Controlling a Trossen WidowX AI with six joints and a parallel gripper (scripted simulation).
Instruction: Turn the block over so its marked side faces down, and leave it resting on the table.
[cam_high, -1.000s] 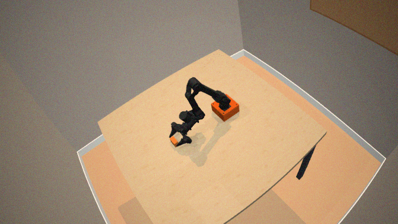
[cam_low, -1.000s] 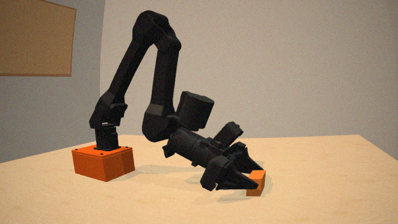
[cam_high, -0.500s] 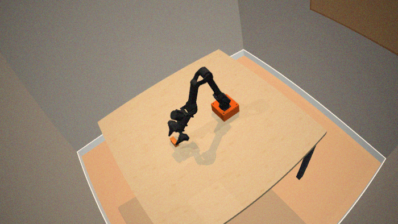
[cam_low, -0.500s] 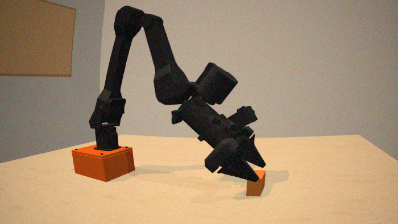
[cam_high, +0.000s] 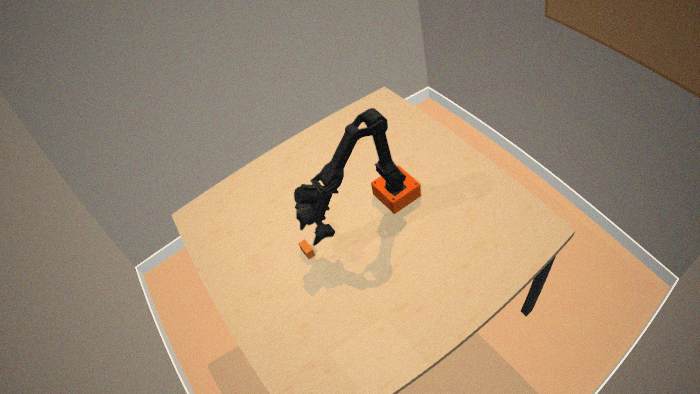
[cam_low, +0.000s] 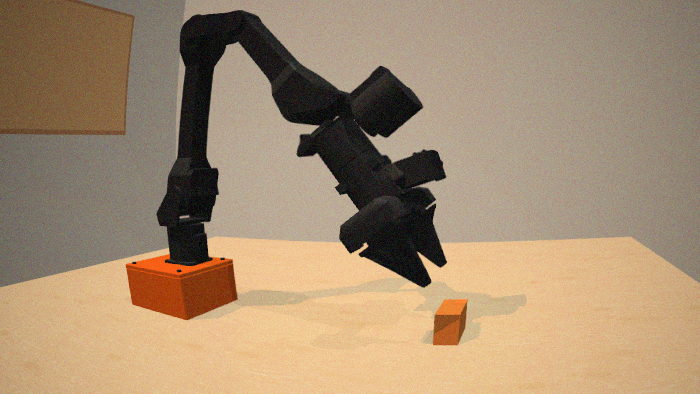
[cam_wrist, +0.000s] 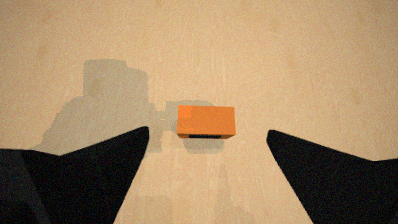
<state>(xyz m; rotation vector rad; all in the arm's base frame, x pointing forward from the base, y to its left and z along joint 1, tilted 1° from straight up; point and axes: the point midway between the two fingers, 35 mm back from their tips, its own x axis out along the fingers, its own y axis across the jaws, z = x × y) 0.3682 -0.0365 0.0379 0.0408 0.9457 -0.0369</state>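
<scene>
Right now my gripper tip is 6 cm above the block and 1 cm short of it.
</scene>
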